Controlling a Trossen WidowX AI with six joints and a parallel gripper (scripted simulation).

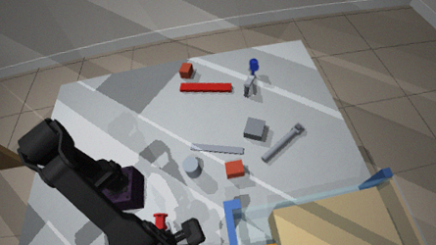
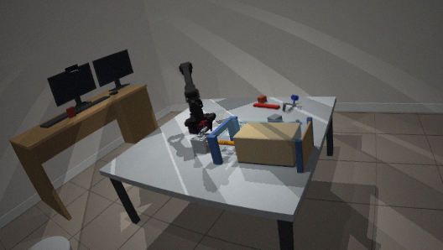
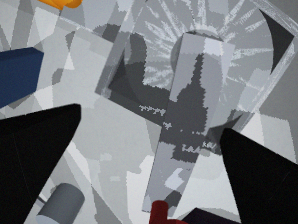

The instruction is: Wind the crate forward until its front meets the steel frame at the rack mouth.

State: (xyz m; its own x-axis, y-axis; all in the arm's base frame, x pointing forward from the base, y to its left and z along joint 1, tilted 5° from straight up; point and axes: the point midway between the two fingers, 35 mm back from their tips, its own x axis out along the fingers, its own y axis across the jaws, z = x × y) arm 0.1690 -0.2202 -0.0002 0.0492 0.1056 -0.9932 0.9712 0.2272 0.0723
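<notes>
My gripper tip is 2 cm past the red-knobbed handle, 2 cm to the right of it and 1 cm below it. Round my gripper tip: grey winch (2 cm behind, 5 cm to the right, 6 cm below); then red knob (3 cm behind, 6 cm to the left, 4 cm above); then blue steel frame (15 cm ahead, 5 cm to the right, 1 cm above).
</notes>
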